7 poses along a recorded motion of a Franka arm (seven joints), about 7 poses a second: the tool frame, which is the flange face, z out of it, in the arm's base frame.
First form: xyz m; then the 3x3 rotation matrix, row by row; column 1 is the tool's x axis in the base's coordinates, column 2 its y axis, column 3 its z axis. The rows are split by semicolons.
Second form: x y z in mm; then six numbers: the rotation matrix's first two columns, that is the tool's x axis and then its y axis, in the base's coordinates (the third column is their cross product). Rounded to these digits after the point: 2 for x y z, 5 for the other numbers.
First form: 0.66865, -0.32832, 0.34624; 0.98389, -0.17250, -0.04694; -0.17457, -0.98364, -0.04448; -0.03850, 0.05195, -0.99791
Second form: 668.65, -328.32, 346.24, 0.98389, -0.17457, -0.03850, -0.17250, -0.98364, 0.05195
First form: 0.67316, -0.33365, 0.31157; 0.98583, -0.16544, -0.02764; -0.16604, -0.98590, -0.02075; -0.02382, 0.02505, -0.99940
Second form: 673.16, -333.65, 311.57, 0.98583, -0.16604, -0.02382, -0.16544, -0.98590, 0.02505
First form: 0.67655, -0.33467, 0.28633; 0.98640, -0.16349, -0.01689; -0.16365, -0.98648, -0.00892; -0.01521, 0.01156, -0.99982
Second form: 676.55, -334.67, 286.33, 0.98640, -0.16365, -0.01521, -0.16349, -0.98648, 0.01156
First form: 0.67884, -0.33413, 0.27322; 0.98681, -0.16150, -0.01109; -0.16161, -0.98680, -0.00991; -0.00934, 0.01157, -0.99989
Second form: 678.84, -334.13, 273.22, 0.98681, -0.16161, -0.00934, -0.16150, -0.98680, 0.01157
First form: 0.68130, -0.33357, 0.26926; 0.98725, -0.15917, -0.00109; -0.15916, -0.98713, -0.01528; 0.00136, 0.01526, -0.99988
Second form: 681.30, -333.57, 269.26, 0.98725, -0.15916, 0.00136, -0.15917, -0.98713, 0.01526
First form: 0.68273, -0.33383, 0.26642; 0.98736, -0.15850, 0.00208; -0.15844, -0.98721, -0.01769; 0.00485, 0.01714, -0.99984
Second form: 682.73, -333.83, 266.42, 0.98736, -0.15844, 0.00485, -0.15850, -0.98721, 0.01714
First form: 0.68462, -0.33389, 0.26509; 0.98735, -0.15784, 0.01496; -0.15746, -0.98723, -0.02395; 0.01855, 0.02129, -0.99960
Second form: 684.62, -333.89, 265.09, 0.98735, -0.15746, 0.01855, -0.15784, -0.98723, 0.02129
